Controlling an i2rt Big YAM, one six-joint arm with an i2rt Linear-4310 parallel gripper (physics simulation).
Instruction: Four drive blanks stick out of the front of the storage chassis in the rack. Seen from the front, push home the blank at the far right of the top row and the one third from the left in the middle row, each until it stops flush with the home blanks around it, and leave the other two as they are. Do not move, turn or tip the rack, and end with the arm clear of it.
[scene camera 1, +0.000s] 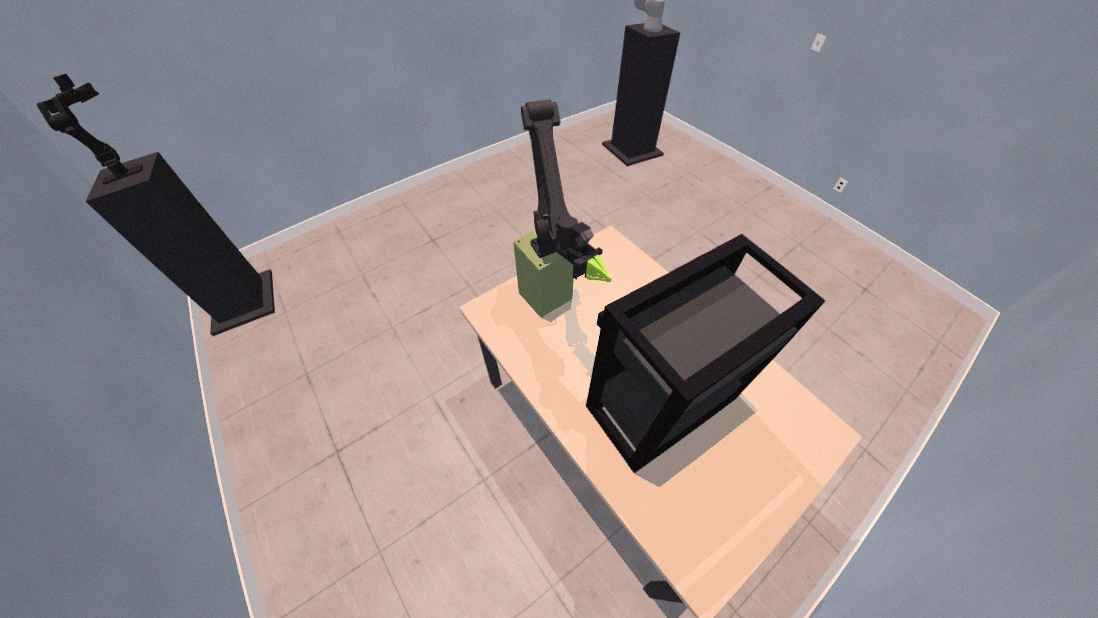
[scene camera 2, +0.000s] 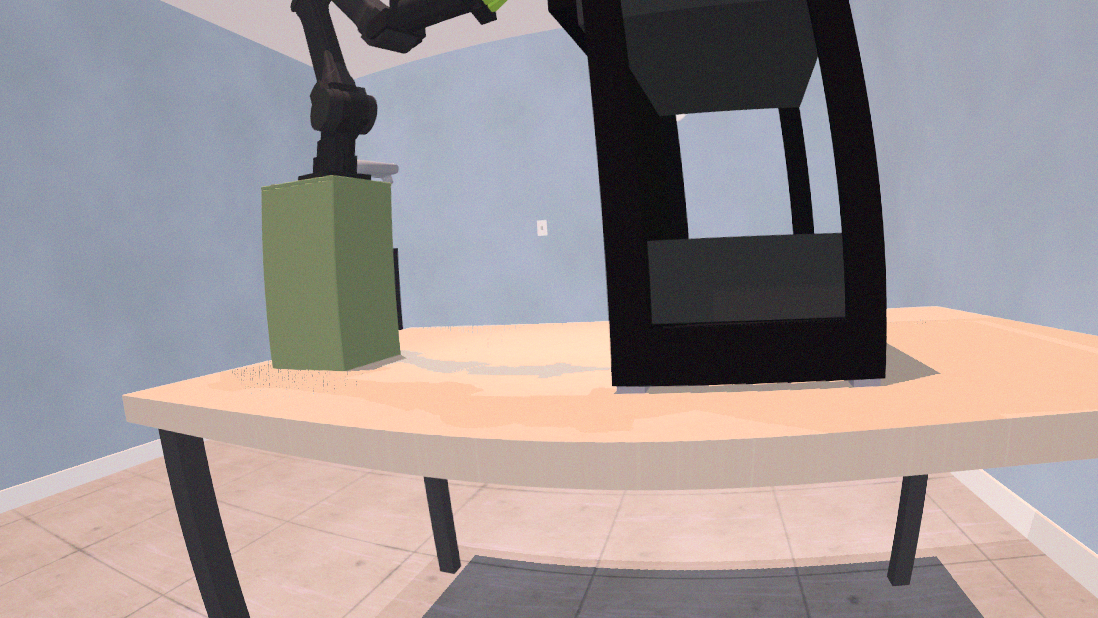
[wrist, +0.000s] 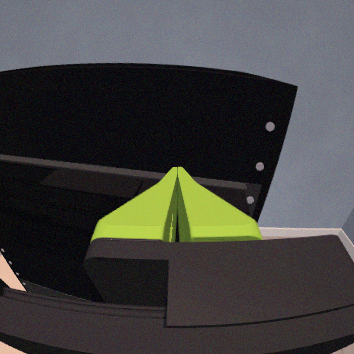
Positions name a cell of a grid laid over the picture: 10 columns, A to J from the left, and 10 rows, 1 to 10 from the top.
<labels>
black rack: scene camera 1 G6; scene camera 2 H5; wrist C4
</labels>
